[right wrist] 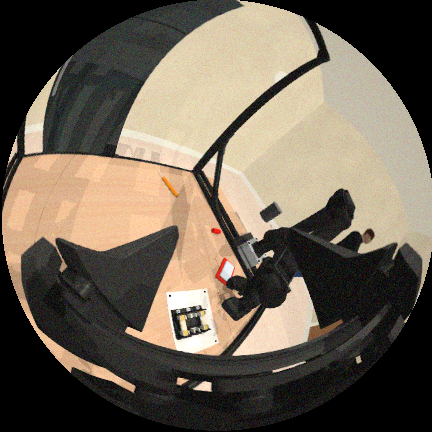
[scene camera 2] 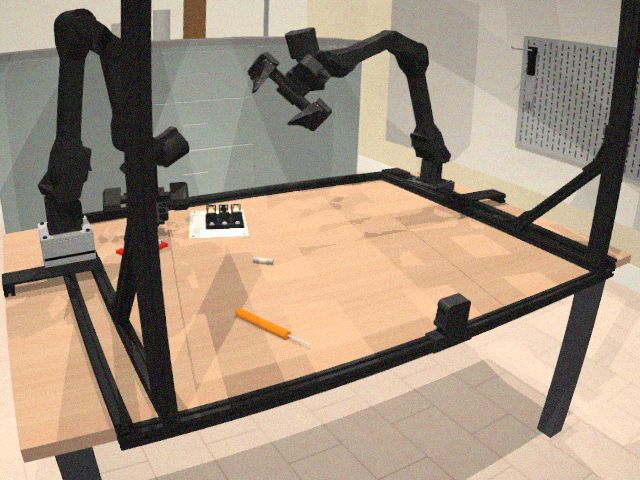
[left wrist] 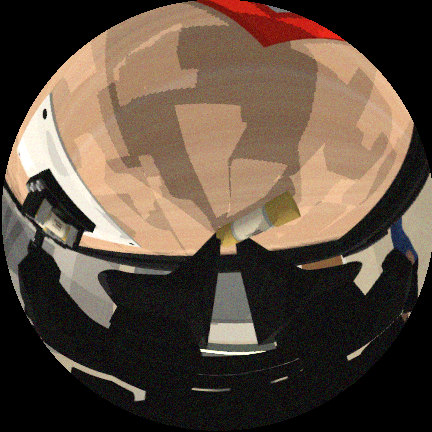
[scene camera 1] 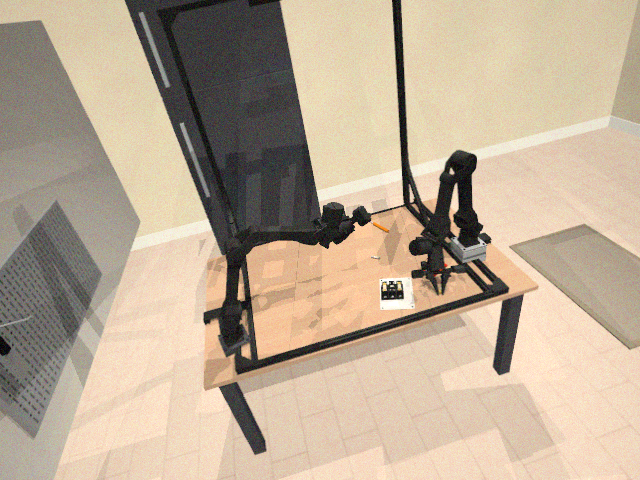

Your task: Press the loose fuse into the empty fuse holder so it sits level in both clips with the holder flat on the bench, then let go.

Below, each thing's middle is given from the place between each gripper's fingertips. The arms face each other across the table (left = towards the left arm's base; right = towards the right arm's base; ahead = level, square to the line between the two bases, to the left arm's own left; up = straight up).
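I consider the red-framed white card (left wrist: 267, 33), which is 7 cm to the left of my left hand and 14 cm behind it. By its middle, the card is nearer to my left hand than to my right hand.
From my right hand, the red-framed white card is 25 cm to the left, 9 cm ahead and 26 cm below.
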